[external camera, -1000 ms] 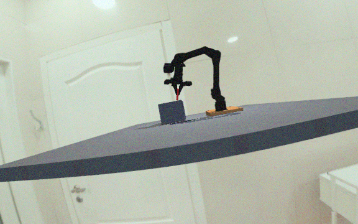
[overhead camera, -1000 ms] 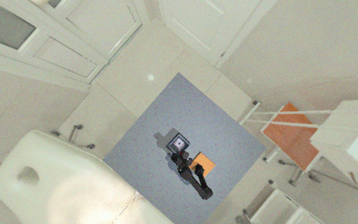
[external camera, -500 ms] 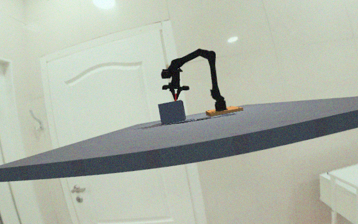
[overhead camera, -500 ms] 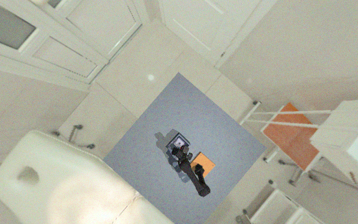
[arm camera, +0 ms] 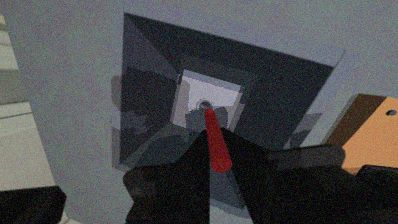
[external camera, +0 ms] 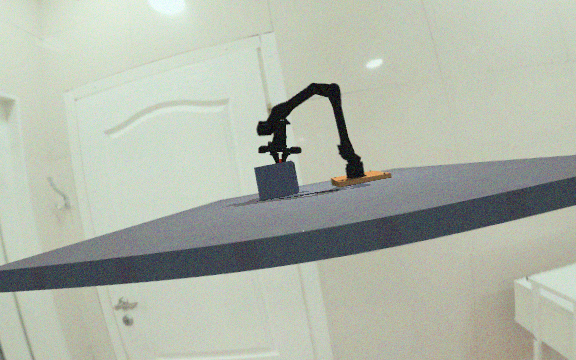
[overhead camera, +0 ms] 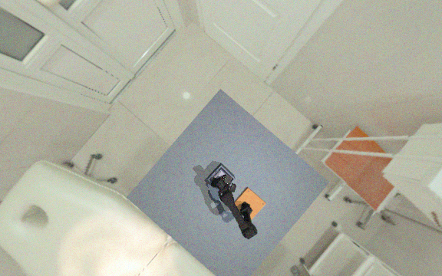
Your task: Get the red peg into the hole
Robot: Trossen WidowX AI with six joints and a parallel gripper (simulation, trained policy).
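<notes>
The red peg lies 1 cm to the right of my gripper tip and 1 cm above it. Also, from my gripper tip: pale plate: 7 cm below, 2 cm ahead, 1 cm to the right.
</notes>
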